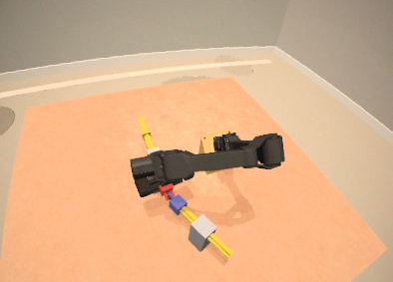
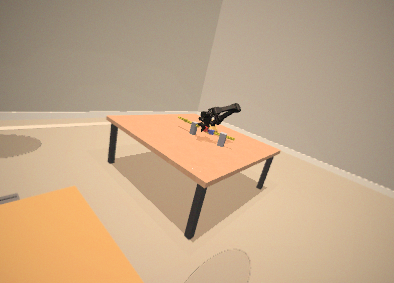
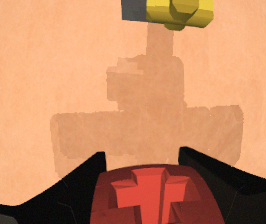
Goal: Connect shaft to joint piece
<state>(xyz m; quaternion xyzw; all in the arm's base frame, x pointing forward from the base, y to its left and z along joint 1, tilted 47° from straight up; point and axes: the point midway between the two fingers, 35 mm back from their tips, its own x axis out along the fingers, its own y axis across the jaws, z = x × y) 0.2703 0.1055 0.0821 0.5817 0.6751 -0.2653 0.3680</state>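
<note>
The red joint piece lies 40 mm above my gripper tip and 20 mm to the left of it.
</note>
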